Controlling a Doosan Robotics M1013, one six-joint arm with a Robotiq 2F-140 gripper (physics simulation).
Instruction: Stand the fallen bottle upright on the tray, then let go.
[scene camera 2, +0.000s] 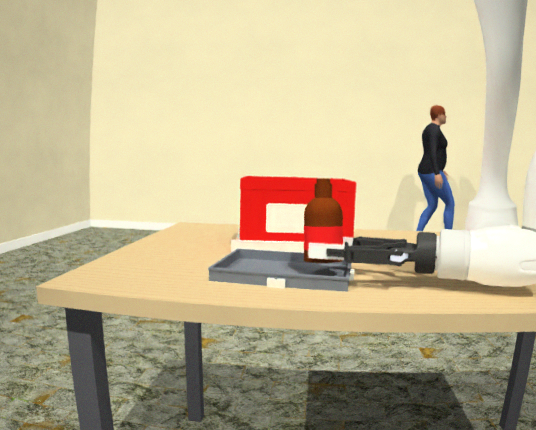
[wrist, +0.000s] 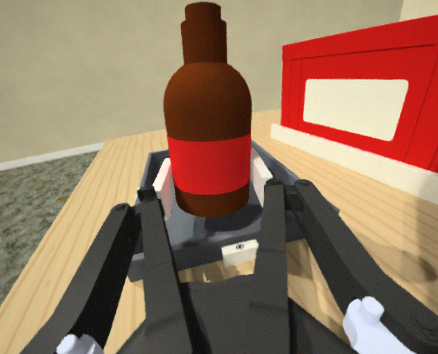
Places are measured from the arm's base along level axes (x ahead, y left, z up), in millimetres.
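Where they show: gripper, fingertip midpoint: (scene camera 2: 314, 246) (wrist: 211, 165).
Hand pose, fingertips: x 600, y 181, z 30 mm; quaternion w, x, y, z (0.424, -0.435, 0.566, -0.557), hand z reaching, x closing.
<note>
After its pixels a point has its place.
The brown bottle with a red label (scene camera 2: 323, 215) {y 217, x 587, z 94 mm} (wrist: 207, 110) {y 190, x 551, z 94 mm} stands upright over the right part of the grey tray (scene camera 2: 240, 278) {y 257, x 730, z -20 mm} (wrist: 202, 255) {y 215, x 534, z -18 mm}, with its base low, inside the outline of the tray walls. Whether the base touches the tray floor cannot be told for sure. My gripper (scene camera 2: 327, 251) {y 181, x 600, z 30 mm} (wrist: 211, 165) {y 181, x 600, z 30 mm} reaches in level from the right in the scene view and is shut on the bottle, with one pale pad on each side of its lower part. The near pad hides part of the label in the scene view.
A red crate (scene camera 2: 255, 196) {y -26, x 741, z 105 mm} (wrist: 345, 65) {y -34, x 646, z 107 mm} with a cream panel stands on a pale base behind the tray, to the right in the wrist view. The wooden table (scene camera 2: 135, 270) {y 212, x 950, z -30 mm} (wrist: 80, 200) {y 361, x 716, z -30 mm} has its edge left of the tray. A person (scene camera 2: 434, 150) is in the background.
</note>
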